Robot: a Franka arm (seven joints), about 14 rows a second.
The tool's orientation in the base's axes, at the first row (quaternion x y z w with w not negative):
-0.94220, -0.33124, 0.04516, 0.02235
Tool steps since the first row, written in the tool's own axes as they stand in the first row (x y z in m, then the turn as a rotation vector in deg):
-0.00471, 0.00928, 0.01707, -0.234, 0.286, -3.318
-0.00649, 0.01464, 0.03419, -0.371, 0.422, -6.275
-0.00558, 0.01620, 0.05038, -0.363, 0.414, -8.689
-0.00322, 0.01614, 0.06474, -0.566, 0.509, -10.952
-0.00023, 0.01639, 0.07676, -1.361, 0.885, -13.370
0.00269, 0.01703, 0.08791, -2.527, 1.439, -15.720
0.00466, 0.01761, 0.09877, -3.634, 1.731, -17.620
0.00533, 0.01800, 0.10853, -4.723, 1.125, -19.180
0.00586, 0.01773, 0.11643, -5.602, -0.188, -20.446
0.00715, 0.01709, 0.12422, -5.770, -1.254, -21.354
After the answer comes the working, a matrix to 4 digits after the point.
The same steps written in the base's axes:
0.00041, -0.00998, -0.01732, 0.328, -0.410, 3.297
0.00065, -0.01506, -0.03461, 0.601, -0.638, 6.239
0.00071, -0.01551, -0.05090, 0.844, -0.656, 8.641
0.00107, -0.01381, -0.06535, 0.971, -0.885, 10.900
0.00235, -0.01198, -0.07753, 0.830, -1.705, 13.334
0.00390, -0.01052, -0.08888, 0.504, -2.896, 15.714
0.00471, -0.00961, -0.09986, 0.016, -3.840, 17.661
0.00449, -0.00937, -0.10965, -1.051, -4.069, 19.334
0.00395, -0.00873, -0.11753, -2.424, -3.611, 20.750
0.00377, -0.00733, -0.12532, -3.127, -2.896, 21.741

The tool's axes in the first row as the columns of a matrix, in the base's axes (rounded; the answer above uses it unrounded):
0.7765, 0.6222, -0.0999
0.6262, -0.7796, 0.0122
-0.0703, -0.0720, -0.9949

